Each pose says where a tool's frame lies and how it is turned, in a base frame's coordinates. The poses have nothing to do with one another.
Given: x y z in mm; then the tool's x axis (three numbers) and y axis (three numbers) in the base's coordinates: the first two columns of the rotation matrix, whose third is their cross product.
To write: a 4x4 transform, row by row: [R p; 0 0 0 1], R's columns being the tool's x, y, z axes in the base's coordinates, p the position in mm. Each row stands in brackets. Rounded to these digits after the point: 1 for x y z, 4 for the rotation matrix.
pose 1, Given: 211.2, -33.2, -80.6, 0.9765, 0.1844, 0.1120, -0.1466, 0.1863, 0.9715
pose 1, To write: [[0.9765, -0.1466, 0.1583, 211.2], [0.1844, 0.1863, -0.9651, -33.2], [0.1120, 0.9715, 0.2090, -80.6], [0, 0, 0, 1]]
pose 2, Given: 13.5, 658.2, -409.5, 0.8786, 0.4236, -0.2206, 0.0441, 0.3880, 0.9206
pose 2, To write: [[0.8786, 0.0441, 0.4756, 13.5], [0.4236, 0.3880, -0.8186, 658.2], [-0.2206, 0.9206, 0.3222, -409.5], [0, 0, 0, 1]]
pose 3, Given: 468.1, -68.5, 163.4, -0.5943, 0.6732, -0.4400, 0.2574, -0.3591, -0.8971
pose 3, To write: [[-0.5943, 0.2574, -0.7619, 468.1], [0.6732, -0.3591, -0.6464, -68.5], [-0.4400, -0.8971, 0.0401, 163.4], [0, 0, 0, 1]]
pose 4, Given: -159.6, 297.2, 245.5, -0.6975, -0.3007, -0.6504, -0.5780, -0.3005, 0.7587
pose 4, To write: [[-0.6975, -0.5780, -0.4236, -159.6], [-0.3007, -0.3005, 0.9051, 297.2], [-0.6504, 0.7587, 0.0358, 245.5], [0, 0, 0, 1]]
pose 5, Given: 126.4, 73.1, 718.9, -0.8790, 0.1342, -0.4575, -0.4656, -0.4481, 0.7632
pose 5, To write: [[-0.8790, -0.4656, -0.1026, 126.4], [0.1342, -0.4481, 0.8839, 73.1], [-0.4575, 0.7632, 0.4564, 718.9], [0, 0, 0, 1]]
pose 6, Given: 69.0, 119.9, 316.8, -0.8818, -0.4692, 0.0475, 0.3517, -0.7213, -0.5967
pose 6, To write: [[-0.8818, 0.3517, 0.3142, 69.0], [-0.4692, -0.7213, -0.5095, 119.9], [0.0475, -0.5967, 0.8011, 316.8], [0, 0, 0, 1]]
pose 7, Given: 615.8, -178.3, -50.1, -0.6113, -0.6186, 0.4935, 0.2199, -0.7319, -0.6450
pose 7, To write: [[-0.6113, 0.2199, 0.7602, 615.8], [-0.6186, -0.7319, -0.2858, -178.3], [0.4935, -0.6450, 0.5834, -50.1], [0, 0, 0, 1]]
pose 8, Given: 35.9, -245.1, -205.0, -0.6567, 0.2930, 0.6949, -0.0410, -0.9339, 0.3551
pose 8, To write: [[-0.6567, -0.0410, 0.7530, 35.9], [0.2930, -0.9339, 0.2047, -245.1], [0.6949, 0.3551, 0.6253, -205.0], [0, 0, 0, 1]]
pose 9, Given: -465.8, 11.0, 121.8, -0.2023, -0.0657, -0.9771, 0.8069, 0.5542, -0.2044
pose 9, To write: [[-0.2023, 0.8069, 0.5549, -465.8], [-0.0657, 0.5542, -0.8298, 11.0], [-0.9771, -0.2044, -0.0591, 121.8], [0, 0, 0, 1]]
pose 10, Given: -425.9, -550.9, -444.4, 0.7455, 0.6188, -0.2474, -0.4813, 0.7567, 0.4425
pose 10, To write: [[0.7455, -0.4813, 0.4610, -425.9], [0.6188, 0.7567, -0.2108, -550.9], [-0.2474, 0.4425, 0.8619, -444.4], [0, 0, 0, 1]]
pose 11, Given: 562.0, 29.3, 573.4, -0.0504, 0.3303, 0.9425, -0.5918, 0.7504, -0.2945
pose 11, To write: [[-0.0504, -0.5918, -0.8045, 562.0], [0.3303, 0.7504, -0.5726, 29.3], [0.9425, -0.2945, 0.1577, 573.4], [0, 0, 0, 1]]
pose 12, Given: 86.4, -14.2, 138.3, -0.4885, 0.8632, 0.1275, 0.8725, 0.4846, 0.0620
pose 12, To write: [[-0.4885, 0.8725, -0.0083, 86.4], [0.8632, 0.4846, 0.1415, -14.2], [0.1275, 0.0620, -0.9899, 138.3], [0, 0, 0, 1]]
